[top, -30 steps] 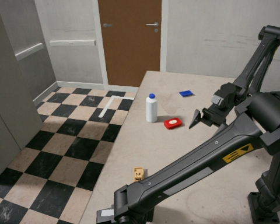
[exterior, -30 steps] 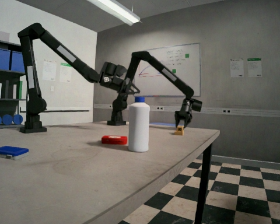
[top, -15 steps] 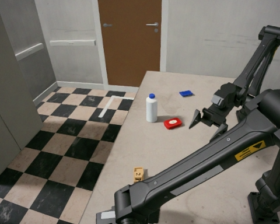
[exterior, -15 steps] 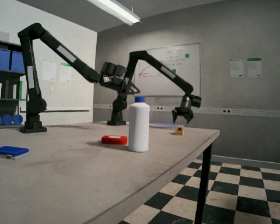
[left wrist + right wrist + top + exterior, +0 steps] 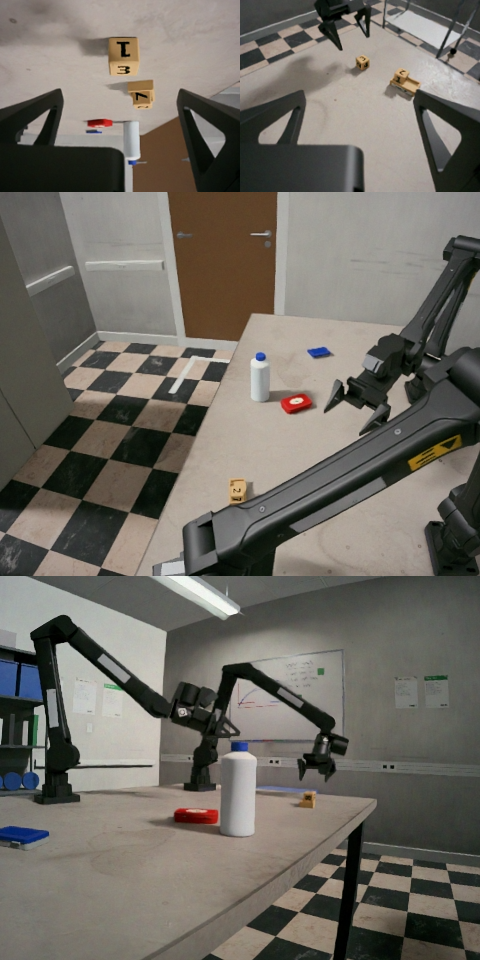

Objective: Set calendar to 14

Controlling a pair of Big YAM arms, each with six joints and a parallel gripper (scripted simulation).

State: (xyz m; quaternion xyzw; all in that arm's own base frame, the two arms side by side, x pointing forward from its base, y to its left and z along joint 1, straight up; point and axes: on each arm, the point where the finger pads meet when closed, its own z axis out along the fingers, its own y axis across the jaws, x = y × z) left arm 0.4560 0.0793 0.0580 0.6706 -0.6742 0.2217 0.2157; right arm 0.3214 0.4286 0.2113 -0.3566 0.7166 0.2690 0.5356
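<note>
Now: the wooden calendar tray 16 cm to the right of my left hand, 6 cm below it and 6 cm ahead of it. Round my left hand: bottle (56 cm to the right, 11 cm ahead, 1 cm above); blue flat box (90 cm to the right, 6 cm below, 6 cm behind); red flat box (55 cm to the right, 6 cm below, 1 cm behind).
</note>
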